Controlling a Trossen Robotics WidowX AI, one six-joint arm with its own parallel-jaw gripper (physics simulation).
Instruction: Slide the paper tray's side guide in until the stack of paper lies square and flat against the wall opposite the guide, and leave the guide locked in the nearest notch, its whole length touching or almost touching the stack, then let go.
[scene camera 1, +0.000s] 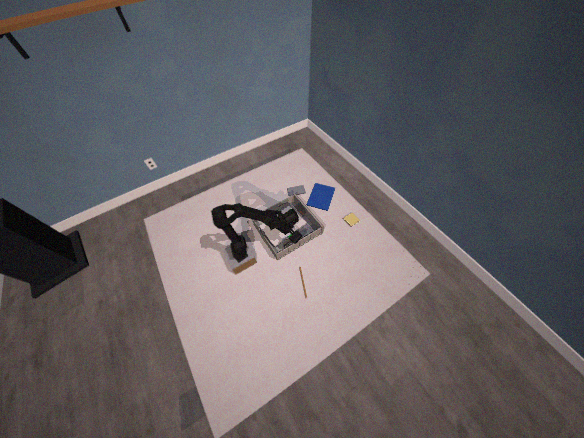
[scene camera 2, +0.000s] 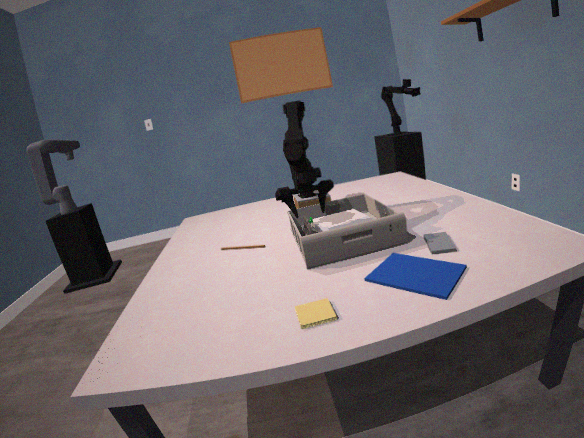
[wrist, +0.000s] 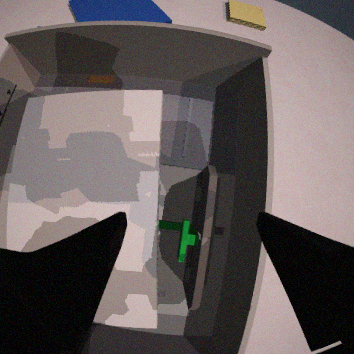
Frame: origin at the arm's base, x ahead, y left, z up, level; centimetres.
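Seen in the pictures: gripper, between the fingertips: (scene camera 1: 293, 232) (scene camera 2: 310, 215) (wrist: 192, 219); arm's base, origin of its link: (scene camera 1: 240, 255) (scene camera 2: 307, 195).
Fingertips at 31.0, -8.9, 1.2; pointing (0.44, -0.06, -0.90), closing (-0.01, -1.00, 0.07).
Pixels of each thing's top centre, then the offset from my fingertips to it, as dx, dy, dz.
- grey paper tray, centre of its top: (wrist: 60, 176) (scene camera 2: 339, 210) (scene camera 1: 286, 220) +2.6, +8.9, +0.1
- white paper stack, centre of its top: (wrist: 70, 202) (scene camera 2: 345, 222) (scene camera 1: 282, 224) +0.7, +11.3, -5.5
- side guide, centre of its top: (wrist: 193, 242) (scene camera 2: 308, 218) -1.8, -0.2, -1.4
- book, centre of its top: (scene camera 2: 416, 271) (wrist: 112, 6) (scene camera 1: 321, 196) +37.2, +13.1, -8.7
- yellow note pad, centre of its top: (scene camera 2: 314, 310) (wrist: 247, 10) (scene camera 1: 351, 219) +38.1, -13.7, -8.4
- small grey flat item, centre of its top: (scene camera 2: 439, 240) (scene camera 1: 296, 190) +27.6, +28.5, -8.5
- thin brown stick, centre of its top: (scene camera 2: 242, 246) (scene camera 1: 303, 281) -13.1, -23.1, -8.8
The grey paper tray (scene camera 1: 302, 245) (scene camera 2: 360, 251) (wrist: 165, 55) stands on the table. The white paper stack (scene camera 1: 270, 237) (scene camera 2: 345, 219) (wrist: 142, 115) lies in its left part in the wrist view; whether it touches the left wall is hard to tell under the shadows. The side guide (wrist: 206, 250) stands upright right of the stack with a gap between them. Its green lever (scene camera 2: 310, 220) (wrist: 187, 241) is on the side facing the stack. My gripper (scene camera 1: 290, 233) (scene camera 2: 309, 213) (wrist: 192, 219) is open and empty over guide and lever, left finger over the stack, right finger by the right tray wall.
Beyond the tray lie a blue folder or book (scene camera 1: 321, 196) (scene camera 2: 417, 275) (wrist: 120, 10), a yellow note pad (scene camera 1: 351, 219) (scene camera 2: 316, 313) (wrist: 246, 14) and a small grey flat item (scene camera 1: 296, 190) (scene camera 2: 440, 242). A thin brown stick (scene camera 1: 303, 282) (scene camera 2: 243, 247) lies beside the tray.
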